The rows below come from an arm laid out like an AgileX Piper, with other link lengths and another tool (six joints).
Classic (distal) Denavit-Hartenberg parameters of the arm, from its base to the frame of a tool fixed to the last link. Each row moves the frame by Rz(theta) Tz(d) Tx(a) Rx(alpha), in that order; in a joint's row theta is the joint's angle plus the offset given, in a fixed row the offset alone. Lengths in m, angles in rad.
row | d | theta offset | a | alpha
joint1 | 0.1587 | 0 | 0 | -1.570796
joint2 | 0 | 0.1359 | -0.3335 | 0
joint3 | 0 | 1.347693 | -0.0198 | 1.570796
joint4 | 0.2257 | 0 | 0 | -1.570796
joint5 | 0 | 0 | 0 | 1.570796
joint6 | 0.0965 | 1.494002 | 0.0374 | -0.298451
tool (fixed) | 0.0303 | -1.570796 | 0 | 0
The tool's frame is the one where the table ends.
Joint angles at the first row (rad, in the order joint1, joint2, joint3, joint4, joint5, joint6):
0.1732, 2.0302, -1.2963, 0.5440, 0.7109, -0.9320
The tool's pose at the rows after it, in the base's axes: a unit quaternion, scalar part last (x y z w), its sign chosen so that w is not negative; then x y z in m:
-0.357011, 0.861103, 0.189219, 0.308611, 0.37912, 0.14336, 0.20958
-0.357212, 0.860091, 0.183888, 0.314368, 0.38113, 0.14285, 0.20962
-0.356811, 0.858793, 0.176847, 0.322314, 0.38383, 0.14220, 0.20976
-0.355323, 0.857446, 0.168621, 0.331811, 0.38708, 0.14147, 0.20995
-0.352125, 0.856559, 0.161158, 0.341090, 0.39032, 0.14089, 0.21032
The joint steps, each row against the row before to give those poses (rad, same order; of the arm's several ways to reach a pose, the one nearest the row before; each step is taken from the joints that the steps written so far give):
0.0000, 0.0001, -0.0020, -0.0027, -0.0086, -0.0001
0.0000, -0.0001, -0.0014, -0.0040, -0.0142, 0.0011
0.0000, -0.0004, -0.0014, -0.0043, -0.0197, 0.0019
0.0000, -0.0004, -0.0011, -0.0045, -0.0240, 0.0036
0.0000, -0.0004, -0.0011, -0.0030, -0.0232, 0.0059

